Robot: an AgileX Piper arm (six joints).
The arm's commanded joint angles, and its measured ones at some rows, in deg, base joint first. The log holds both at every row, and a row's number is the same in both.
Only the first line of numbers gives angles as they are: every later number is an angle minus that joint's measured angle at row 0.
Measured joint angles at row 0:
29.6 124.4 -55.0 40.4 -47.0 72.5
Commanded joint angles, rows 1 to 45:
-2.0 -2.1 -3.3 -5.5 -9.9 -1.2
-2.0 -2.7 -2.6 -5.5 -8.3 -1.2
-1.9 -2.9 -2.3 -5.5 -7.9 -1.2
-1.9 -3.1 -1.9 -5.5 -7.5 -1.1
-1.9 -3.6 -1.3 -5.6 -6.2 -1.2
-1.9 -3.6 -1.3 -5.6 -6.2 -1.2
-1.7 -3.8 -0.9 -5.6 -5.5 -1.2
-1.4 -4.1 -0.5 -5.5 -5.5 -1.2
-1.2 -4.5 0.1 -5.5 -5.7 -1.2
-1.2 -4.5 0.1 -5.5 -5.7 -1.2
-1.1 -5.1 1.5 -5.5 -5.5 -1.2
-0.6 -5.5 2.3 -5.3 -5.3 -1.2
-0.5 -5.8 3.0 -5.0 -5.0 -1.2
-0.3 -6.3 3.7 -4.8 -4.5 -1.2
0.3 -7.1 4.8 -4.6 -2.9 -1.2
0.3 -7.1 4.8 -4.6 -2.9 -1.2
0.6 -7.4 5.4 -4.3 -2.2 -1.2
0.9 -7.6 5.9 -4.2 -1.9 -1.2
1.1 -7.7 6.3 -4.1 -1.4 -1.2
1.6 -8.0 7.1 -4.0 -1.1 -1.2
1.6 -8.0 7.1 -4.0 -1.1 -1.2
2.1 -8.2 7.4 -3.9 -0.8 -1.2
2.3 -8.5 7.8 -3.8 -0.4 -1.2
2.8 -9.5 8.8 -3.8 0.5 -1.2
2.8 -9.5 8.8 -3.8 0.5 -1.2
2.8 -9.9 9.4 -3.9 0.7 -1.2
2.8 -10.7 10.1 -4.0 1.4 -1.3
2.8 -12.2 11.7 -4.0 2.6 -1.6
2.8 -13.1 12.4 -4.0 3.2 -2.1
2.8 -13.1 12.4 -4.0 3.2 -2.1
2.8 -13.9 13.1 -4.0 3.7 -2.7
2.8 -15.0 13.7 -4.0 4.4 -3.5
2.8 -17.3 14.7 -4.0 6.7 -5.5
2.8 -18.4 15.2 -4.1 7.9 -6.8
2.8 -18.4 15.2 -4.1 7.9 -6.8
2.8 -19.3 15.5 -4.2 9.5 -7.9
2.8 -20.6 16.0 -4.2 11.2 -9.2
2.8 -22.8 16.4 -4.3 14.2 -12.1
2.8 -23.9 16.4 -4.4 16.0 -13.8
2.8 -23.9 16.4 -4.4 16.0 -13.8
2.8 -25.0 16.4 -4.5 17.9 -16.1
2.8 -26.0 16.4 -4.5 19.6 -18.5
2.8 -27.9 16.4 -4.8 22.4 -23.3
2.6 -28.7 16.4 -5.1 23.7 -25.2
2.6 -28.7 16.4 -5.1 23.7 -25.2
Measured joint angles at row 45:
2.7 -26.0 16.4 -4.0 19.5 -18.5
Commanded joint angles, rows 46 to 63:
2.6 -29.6 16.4 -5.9 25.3 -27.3
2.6 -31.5 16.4 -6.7 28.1 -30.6
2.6 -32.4 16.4 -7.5 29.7 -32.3
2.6 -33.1 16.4 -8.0 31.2 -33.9
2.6 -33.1 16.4 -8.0 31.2 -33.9
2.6 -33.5 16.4 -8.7 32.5 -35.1
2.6 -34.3 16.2 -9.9 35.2 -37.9
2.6 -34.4 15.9 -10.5 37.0 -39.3
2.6 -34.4 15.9 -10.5 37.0 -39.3
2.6 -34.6 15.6 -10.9 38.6 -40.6
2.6 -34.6 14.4 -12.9 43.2 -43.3
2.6 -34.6 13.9 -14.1 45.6 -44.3
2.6 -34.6 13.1 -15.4 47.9 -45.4
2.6 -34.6 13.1 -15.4 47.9 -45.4
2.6 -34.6 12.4 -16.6 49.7 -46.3
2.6 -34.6 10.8 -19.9 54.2 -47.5
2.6 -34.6 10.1 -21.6 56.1 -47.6
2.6 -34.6 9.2 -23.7 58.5 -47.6
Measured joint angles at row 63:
2.7 -33.9 11.5 -18.2 52.2 -45.6
